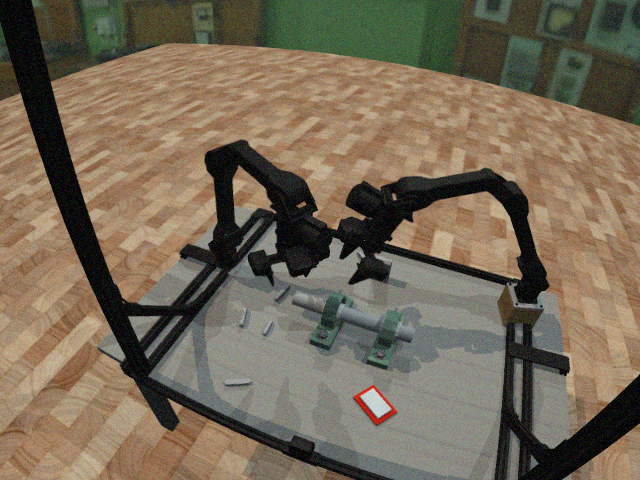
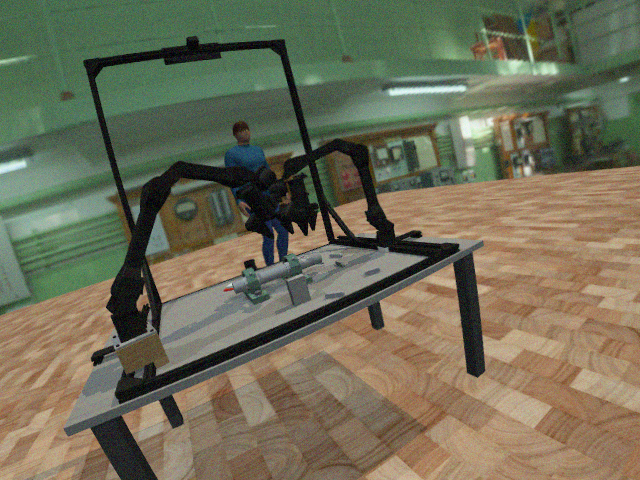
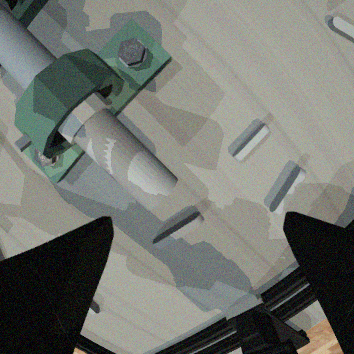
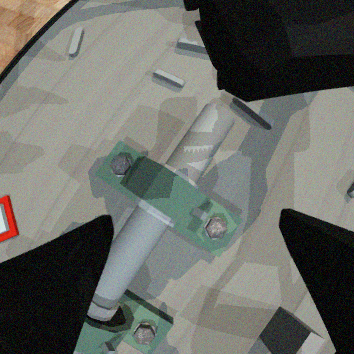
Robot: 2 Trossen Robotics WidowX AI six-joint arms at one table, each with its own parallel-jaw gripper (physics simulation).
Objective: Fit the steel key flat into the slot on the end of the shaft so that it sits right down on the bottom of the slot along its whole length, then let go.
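Places are measured from the left arm's base along level axes (x down, y right, z back), in millimetres.
Pixels of known places: left gripper, fingertip midpoint: (image 1: 288,280) (image 2: 310,233) (image 3: 199,224) (image 4: 206,43); right gripper, fingertip midpoint: (image 1: 345,271) (image 2: 283,235) (image 4: 196,221); left arm's base, origin of the base link: (image 1: 227,262) (image 2: 387,244) (image 3: 252,320); right arm's base, origin of the base link: (image 1: 525,295) (image 2: 132,334).
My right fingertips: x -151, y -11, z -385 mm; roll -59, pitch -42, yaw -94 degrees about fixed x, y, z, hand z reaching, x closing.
For each thing: its top centre in the pictures, then the offset to it from my right fingertips.
- grey shaft, middle of its top: (image 4: 134,239) (image 3: 15,62) (image 1: 353,310) (image 2: 276,265) dx +97, dy +23, dz -47 mm
- key, middle of its top: (image 4: 75,39) (image 1: 237,381) dx +161, dy +323, dz +103 mm
- red-edged white card, middle of its top: (image 1: 375,402) dx +156, dy +205, dz -202 mm
- grey block, middle of its top: (image 2: 294,277) (image 1: 383,259) dx +94, dy -199, dz -35 mm
A grey shaft (image 1: 359,316) (image 2: 276,271) (image 3: 142,155) (image 4: 132,250) lies level in two green bearing blocks (image 1: 386,333) (image 3: 70,92) (image 4: 160,192). Shadows mottle its end; I cannot make out the slot. Several small keys lie apart on the table: one (image 1: 282,293) (image 3: 179,223) (image 4: 250,113) beside the shaft's end, another (image 1: 268,328) (image 3: 254,143) (image 4: 170,78) and a third (image 1: 244,317) (image 3: 287,187) farther out. My left gripper (image 1: 289,279) (image 3: 199,224) is open and empty above the shaft's end. My right gripper (image 1: 347,269) (image 4: 196,221) is open and empty above the shaft.
The two grippers hang close together. Another key (image 1: 237,382) (image 3: 344,26) (image 4: 76,42) lies toward the front. A red-edged white card (image 1: 374,404) lies in front of the shaft. A grey block (image 2: 297,288) stands behind it. Black rails (image 1: 175,310) border the table.
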